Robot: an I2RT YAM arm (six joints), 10 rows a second.
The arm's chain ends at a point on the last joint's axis. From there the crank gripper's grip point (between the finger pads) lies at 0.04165 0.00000 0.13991 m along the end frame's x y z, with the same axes.
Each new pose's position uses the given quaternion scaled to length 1; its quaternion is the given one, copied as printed.
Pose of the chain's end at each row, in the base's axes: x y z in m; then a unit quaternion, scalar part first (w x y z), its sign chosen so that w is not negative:
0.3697 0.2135 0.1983 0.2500 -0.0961 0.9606 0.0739
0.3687 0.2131 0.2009 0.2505 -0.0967 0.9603 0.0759
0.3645 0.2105 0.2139 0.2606 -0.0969 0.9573 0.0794
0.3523 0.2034 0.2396 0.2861 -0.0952 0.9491 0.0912
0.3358 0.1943 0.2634 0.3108 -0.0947 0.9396 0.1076
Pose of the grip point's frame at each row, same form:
0.3992 0.2339 0.0568 0.2500 -0.0961 0.9606 0.0739
0.3983 0.2341 0.0595 0.2505 -0.0967 0.9603 0.0759
0.3969 0.2328 0.0733 0.2606 -0.0969 0.9573 0.0794
0.3918 0.2299 0.1016 0.2861 -0.0952 0.9491 0.0912
0.3818 0.2262 0.1286 0.3108 -0.0947 0.9396 0.1076

